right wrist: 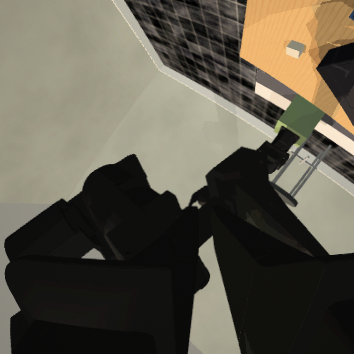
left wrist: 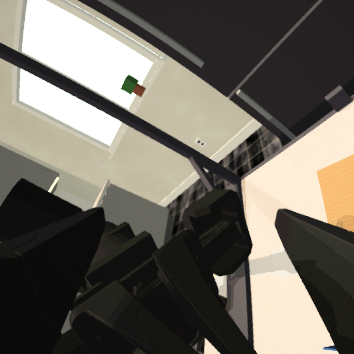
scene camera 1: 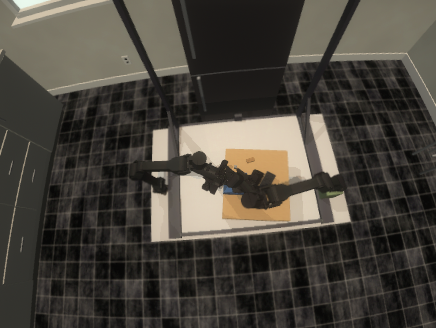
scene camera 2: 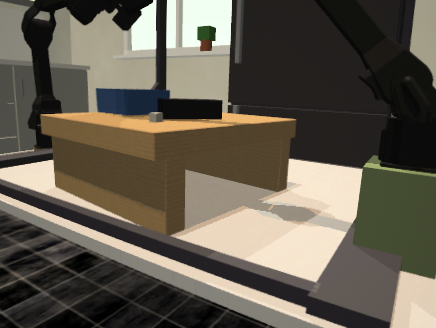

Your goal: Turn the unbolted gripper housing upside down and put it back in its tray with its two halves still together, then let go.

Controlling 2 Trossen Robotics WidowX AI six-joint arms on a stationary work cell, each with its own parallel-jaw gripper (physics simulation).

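Seen in the pictures: left gripper, fingertip midpoint: [left wrist: 191, 216] [scene camera 1: 231, 167]; right gripper, fingertip midpoint: [right wrist: 203, 213] [scene camera 1: 237, 184]; left arm's base, origin of the base link: [right wrist: 288, 134] [scene camera 2: 408, 165]; right arm's base, origin of the base link: [scene camera 1: 161, 188] [scene camera 2: 46, 146].
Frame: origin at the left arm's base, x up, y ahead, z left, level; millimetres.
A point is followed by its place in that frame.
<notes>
The gripper housing cannot be made out in any view. A black open-looking box [scene camera 2: 190, 109] {z -29, x 49, y 376 mm} [right wrist: 341, 67] {z -14, x 67, y 431 mm} stands on the wooden table; its inside is hidden. A blue box [scene camera 2: 135, 101] [scene camera 1: 231, 190] stands beside it, mostly covered by the arms in scene camera 1. My left gripper is open and empty, its fingers wide apart, with dark parts of the right arm showing beyond and between them. My right gripper is shut, its fingertips close together with no object visible between them. In scene camera 1 both grippers crowd together above the table and cannot be told apart clearly.
The wooden table [scene camera 1: 257, 214] {z 111, x 31, y 461 mm} [scene camera 2: 100, 122] {z 133, x 30, y 437 mm} [left wrist: 340, 177] {z -244, x 31, y 560 mm} [right wrist: 270, 32] {z 101, x 30, y 388 mm} bears a small grey block [scene camera 2: 156, 117] {z 64, x 39, y 379 mm} [right wrist: 295, 49] {z 52, x 45, y 394 mm} near its edge and a small brown piece [scene camera 1: 250, 160] {z -191, x 38, y 460 mm}. The left arm's base stands on a green block [scene camera 2: 395, 215] {z 50, x -55, y 5 mm} [right wrist: 301, 116] {z -1, x -48, y 50 mm}. The two arms are very close together.
</notes>
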